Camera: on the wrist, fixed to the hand. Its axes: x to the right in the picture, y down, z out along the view.
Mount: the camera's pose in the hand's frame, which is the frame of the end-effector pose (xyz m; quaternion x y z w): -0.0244 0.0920 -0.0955 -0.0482 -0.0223 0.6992 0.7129
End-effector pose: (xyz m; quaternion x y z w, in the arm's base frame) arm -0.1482 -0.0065 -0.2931 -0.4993 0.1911 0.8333 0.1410
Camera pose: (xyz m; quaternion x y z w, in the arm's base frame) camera -0.1018 -0.1331 -0.2961 0.2105 -0.4420 -0.7130 0.5019
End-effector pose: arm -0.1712 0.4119 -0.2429 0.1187 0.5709 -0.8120 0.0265
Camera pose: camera -0.1156 0.4669 -0.3527 0.4644 0.3625 -0.5355 0.6051
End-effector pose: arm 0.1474 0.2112 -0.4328 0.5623 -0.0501 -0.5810 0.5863
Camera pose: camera 0.2651 0.2583 -0.3869 0.3246 -0.4140 -0.0192 0.8502
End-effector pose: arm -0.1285 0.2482 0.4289 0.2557 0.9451 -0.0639 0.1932
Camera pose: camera -0.0941 0.3372 0.5242 0.8324 0.4938 0.1294 0.2158
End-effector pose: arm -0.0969 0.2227 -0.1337 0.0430 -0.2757 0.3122 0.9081
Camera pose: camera -0.1219 0.3071 -0.2359 -0.1989 -0.2619 0.8433 0.4250
